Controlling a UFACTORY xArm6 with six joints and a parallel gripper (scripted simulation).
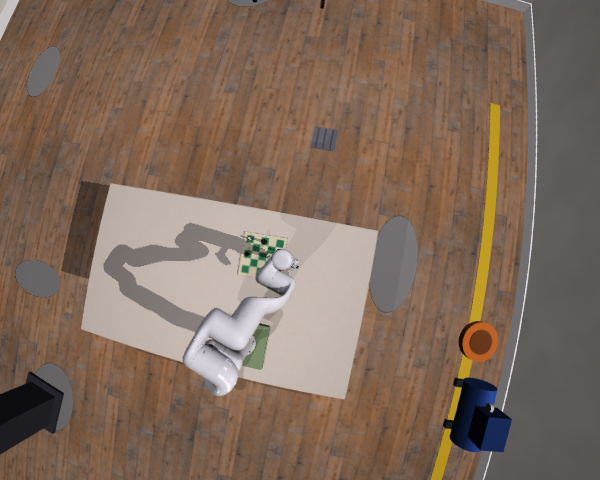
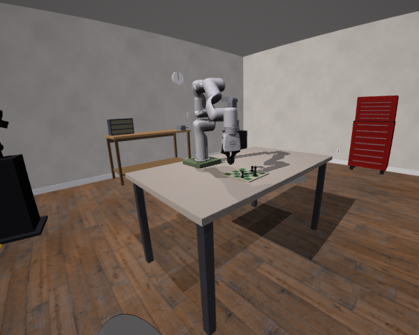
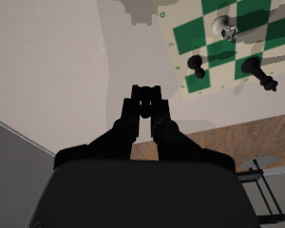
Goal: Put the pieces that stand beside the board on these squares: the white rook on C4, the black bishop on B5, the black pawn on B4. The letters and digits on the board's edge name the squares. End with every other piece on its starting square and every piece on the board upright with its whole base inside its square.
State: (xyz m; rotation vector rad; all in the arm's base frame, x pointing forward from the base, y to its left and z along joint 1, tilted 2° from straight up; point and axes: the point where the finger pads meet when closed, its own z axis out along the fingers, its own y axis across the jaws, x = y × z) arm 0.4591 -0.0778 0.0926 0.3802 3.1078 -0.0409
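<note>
Now: the white rook 100 mm to the left of my hand, 100 mm below it and 20 mm behind it. Also, from my hand: chessboard: 140 mm to the left, 120 mm below, 30 mm behind.
</note>
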